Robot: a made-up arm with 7 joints.
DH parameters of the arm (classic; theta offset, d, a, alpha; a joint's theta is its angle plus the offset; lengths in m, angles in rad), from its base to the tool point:
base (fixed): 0 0.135 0 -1.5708
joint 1: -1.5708 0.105 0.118 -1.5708
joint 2: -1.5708 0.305 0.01 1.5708
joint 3: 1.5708 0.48 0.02 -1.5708
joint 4: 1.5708 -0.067 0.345 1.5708
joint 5: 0 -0.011 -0.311 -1.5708
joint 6: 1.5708 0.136 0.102 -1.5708
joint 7: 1.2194 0 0.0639 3.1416
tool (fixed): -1.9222 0.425 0 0
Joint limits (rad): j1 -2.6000..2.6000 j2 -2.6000..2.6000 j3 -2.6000..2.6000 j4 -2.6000..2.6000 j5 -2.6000..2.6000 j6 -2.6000..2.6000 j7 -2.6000..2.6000
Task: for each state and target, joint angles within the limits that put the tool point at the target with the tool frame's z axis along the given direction. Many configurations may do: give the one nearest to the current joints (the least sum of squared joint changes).
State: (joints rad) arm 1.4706 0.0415 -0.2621 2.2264 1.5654 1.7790 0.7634
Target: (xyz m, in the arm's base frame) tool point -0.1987 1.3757 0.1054 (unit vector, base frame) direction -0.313 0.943 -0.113
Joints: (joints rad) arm 1.8029 0.7426 0.2762 2.1484 2.2453 2.3286 0.7452
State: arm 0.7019 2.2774 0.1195 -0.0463 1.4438 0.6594 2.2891
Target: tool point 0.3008 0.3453 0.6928 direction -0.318 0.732 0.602
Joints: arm 1.0119 2.2888 -0.3938 0.5769 1.9191 1.4108 2.1253
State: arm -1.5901 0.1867 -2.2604 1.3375 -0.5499 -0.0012 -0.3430
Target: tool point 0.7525 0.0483 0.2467 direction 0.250 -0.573 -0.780
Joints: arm -1.2907 0.5230 -1.8049 1.5478 -0.9907 0.1216 -0.3454
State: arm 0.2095 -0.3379 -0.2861 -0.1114 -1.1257 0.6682 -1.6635
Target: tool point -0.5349 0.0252 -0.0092 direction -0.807 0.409 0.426
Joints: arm 0.9044 0.3174 0.0284 0.7096 -0.9347 1.2561 -1.6480
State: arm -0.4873 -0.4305 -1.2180 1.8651 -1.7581 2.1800 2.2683
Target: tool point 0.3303 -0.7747 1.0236 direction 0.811 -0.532 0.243
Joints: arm -0.9303 -1.6134 -1.5925 2.0938 -1.3035 2.3692 2.4396
